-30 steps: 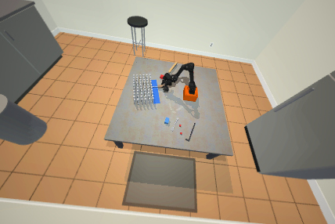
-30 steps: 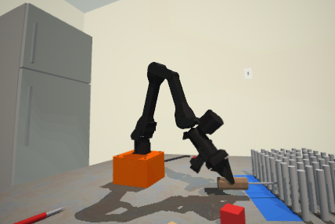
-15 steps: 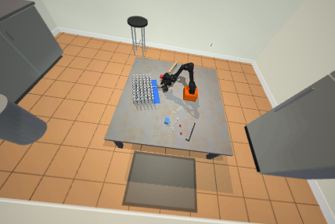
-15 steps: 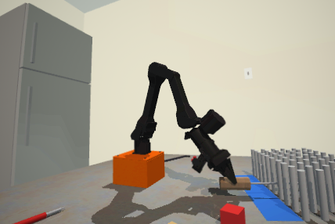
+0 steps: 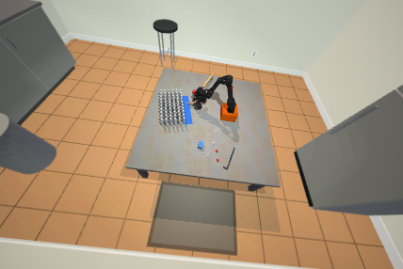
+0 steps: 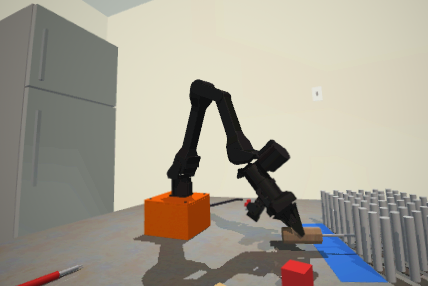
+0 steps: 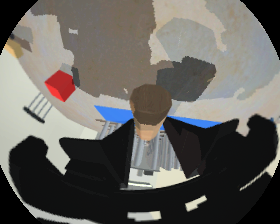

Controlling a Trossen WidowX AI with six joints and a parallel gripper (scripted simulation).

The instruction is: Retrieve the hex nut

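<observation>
My gripper tip is 60 mm short of the blue taped strip, 70 mm to the right of it and 40 mm above it. From my gripper tip the other things lie so: hex nut: 230 mm ahead, 50 mm to the left, 30 mm below; then red cube: 180 mm to the right, 20 mm below; then wooden-handled tool: 100 mm ahead, 20 mm to the left, 10 mm below.
</observation>
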